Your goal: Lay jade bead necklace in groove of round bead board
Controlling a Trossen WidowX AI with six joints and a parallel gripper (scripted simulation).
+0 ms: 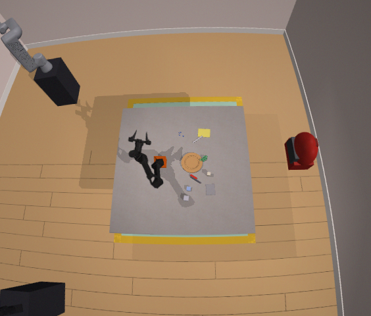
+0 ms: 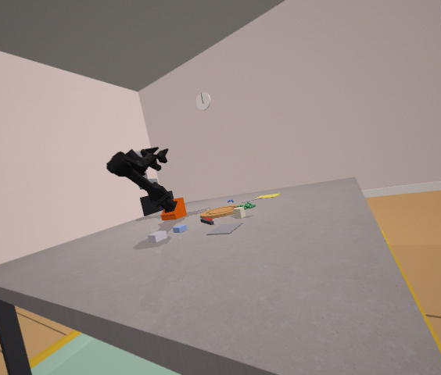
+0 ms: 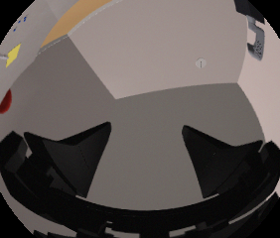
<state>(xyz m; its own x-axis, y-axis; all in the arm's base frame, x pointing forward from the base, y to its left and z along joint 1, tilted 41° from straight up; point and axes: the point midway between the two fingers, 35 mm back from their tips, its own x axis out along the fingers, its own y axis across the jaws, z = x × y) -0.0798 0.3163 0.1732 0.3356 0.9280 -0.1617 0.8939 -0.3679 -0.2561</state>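
Right now the round wooden bead board is 400 mm below my gripper tip, 390 mm ahead of it and 160 mm to the right of it. Round my gripper tip: red-handled tool: 410 mm ahead, 400 mm below, 320 mm to the right; then yellow sheet: 540 mm ahead, 410 mm below, 140 mm to the left; then blue block: 410 mm to the right, 400 mm below, 350 mm ahead.
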